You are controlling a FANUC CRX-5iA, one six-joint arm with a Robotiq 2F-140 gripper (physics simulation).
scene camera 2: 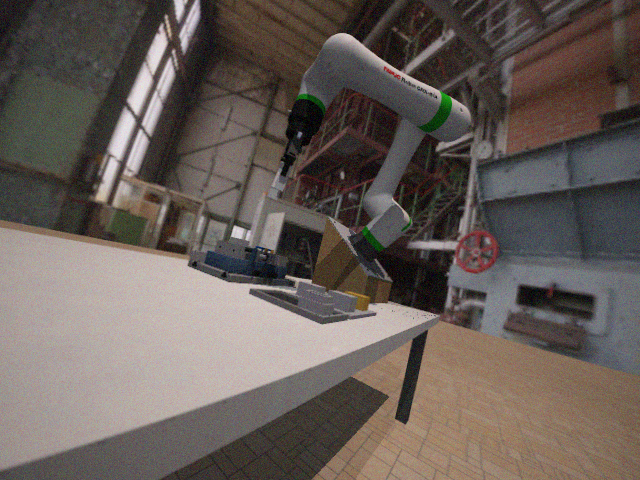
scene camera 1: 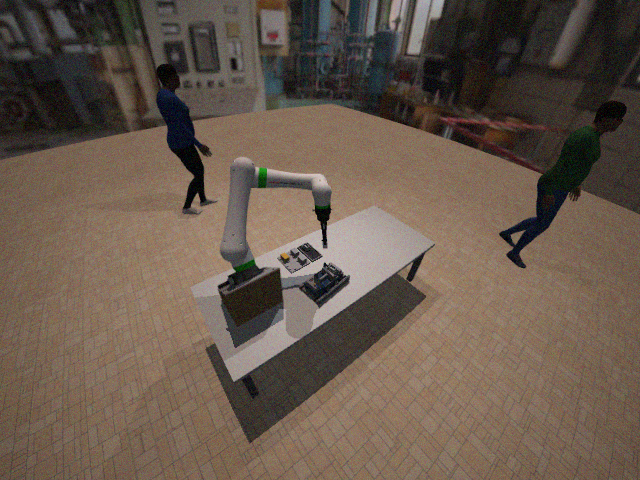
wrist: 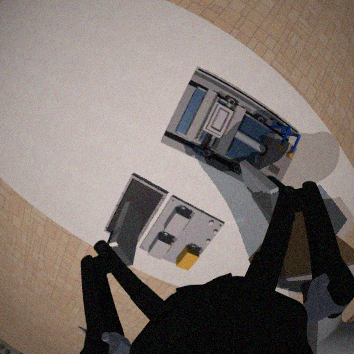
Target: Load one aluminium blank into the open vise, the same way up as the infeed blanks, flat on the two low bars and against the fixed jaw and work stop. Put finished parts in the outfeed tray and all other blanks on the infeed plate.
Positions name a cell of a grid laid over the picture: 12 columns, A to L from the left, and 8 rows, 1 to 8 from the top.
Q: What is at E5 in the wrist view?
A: A dark outfeed tray.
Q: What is my gripper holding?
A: Nothing.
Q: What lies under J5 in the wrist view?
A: My gripper.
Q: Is my gripper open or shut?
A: Open.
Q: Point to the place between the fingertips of my gripper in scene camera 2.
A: F4
